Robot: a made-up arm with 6 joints.
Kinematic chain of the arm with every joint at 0, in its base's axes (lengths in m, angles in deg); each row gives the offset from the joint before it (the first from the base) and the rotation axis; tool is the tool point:
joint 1: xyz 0 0 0.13 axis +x
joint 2: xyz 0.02 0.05 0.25 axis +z
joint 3: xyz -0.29 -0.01 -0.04 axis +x
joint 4: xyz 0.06 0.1 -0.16 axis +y
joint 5: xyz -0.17 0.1 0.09 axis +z
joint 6: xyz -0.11 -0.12 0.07 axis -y
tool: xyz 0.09 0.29 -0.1
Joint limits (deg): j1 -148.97..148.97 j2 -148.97..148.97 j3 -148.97..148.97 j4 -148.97..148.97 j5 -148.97..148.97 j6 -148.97..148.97
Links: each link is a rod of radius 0.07 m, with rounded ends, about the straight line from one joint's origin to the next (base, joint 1, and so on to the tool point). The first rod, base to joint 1, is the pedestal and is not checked.
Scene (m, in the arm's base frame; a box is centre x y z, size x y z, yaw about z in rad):
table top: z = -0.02
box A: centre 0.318 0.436 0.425 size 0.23 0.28 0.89 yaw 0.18
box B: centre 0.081 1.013 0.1 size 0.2 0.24 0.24 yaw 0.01
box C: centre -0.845 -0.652 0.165 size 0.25 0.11 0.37 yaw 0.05
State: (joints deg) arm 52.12 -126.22 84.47 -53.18 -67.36 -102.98
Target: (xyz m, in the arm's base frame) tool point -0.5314 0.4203 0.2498
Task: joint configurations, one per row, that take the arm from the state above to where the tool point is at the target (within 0.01 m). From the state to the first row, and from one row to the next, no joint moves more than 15 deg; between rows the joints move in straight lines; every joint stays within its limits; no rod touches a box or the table.
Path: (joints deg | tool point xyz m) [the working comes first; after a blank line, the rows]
Joints at the target: -23.35 -79.56 148.97 37.50 -21.03 -142.47
Straight joint move there: touches box A.

1: 55.71 -116.37 93.48 -40.04 -57.50 -103.73 | 0.3283 -0.3843 0.8165
2: 59.29 -106.52 102.48 -26.90 -47.64 -104.47 | 0.1909 -0.3768 0.9010
3: 62.88 -96.68 111.49 -13.76 -37.78 -105.22 | 0.0077 -0.3702 0.9365
4: 66.47 -86.83 120.49 -0.62 -27.91 -105.96 | -0.1977 -0.3583 0.9015
5: 53.64 -85.79 124.56 4.83 -26.93 -111.18 | -0.2690 -0.1557 0.9311
6: 40.81 -84.75 128.63 10.27 -25.95 -116.39 | -0.3350 0.0399 0.9001
7: 27.98 -83.71 132.70 15.72 -24.96 -121.61 | -0.3938 0.2097 0.8153
8: 15.15 -82.67 136.77 21.17 -23.98 -126.82 | -0.4439 0.3382 0.6900
9: 2.31 -81.63 140.83 26.61 -22.99 -132.04 | -0.4839 0.4167 0.5415
10: -10.52 -80.60 144.90 32.06 -22.01 -137.25 | -0.5132 0.4424 0.3888
11: -23.35 -79.56 148.97 37.50 -21.03 -142.47 | -0.5314 0.4203 0.2498

